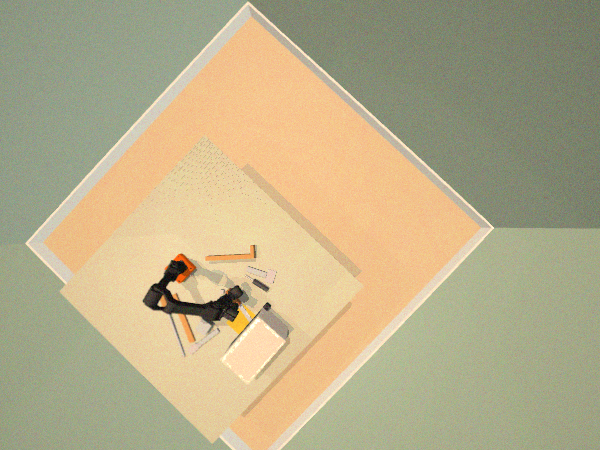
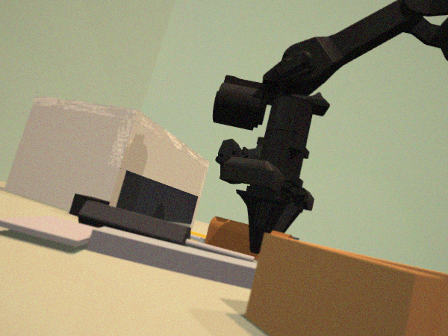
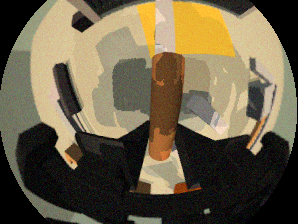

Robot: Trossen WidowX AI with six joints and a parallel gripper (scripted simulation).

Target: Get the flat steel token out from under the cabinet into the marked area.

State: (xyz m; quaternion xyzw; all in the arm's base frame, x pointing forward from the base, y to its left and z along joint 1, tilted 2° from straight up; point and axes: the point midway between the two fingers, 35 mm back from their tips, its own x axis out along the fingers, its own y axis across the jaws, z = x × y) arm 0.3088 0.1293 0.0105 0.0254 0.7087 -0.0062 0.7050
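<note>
Right now my gripper tip is 16 cm to the right of the dark screwdriver and 2 cm short of it. The rest, counted from my gripper tip: token: 32 cm ahead, 5 cm to the right; then orange stick: 32 cm to the right, 7 cm behind.
</note>
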